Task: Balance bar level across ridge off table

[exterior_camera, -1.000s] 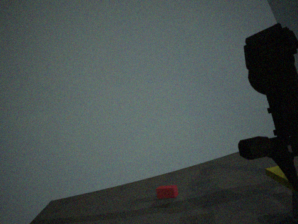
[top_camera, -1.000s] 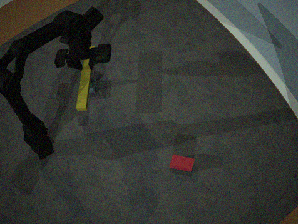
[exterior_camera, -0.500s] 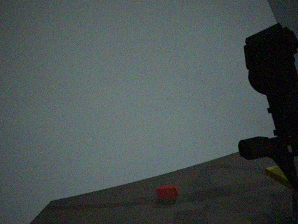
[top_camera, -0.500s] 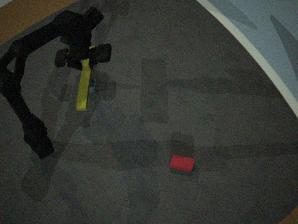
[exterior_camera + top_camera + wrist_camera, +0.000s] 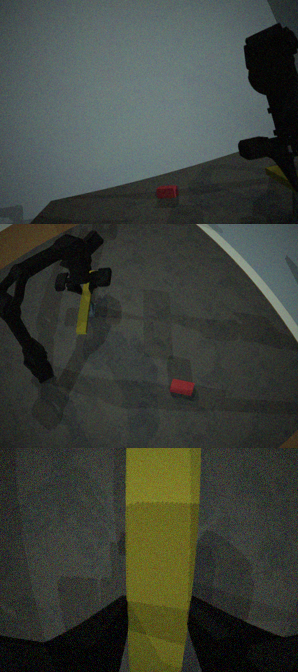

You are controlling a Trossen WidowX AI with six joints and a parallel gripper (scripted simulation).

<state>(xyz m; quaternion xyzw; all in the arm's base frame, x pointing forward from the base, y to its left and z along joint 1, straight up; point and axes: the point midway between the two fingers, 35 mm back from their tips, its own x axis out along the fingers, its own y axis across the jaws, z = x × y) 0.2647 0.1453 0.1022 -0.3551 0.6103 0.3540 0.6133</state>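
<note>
Now: gripper tip 2 cm to the left of the yellow bar and 1 cm past it. The rest, counted from my gripper tip: red block 41 cm to the right, 11 cm ahead, 5 cm below.
</note>
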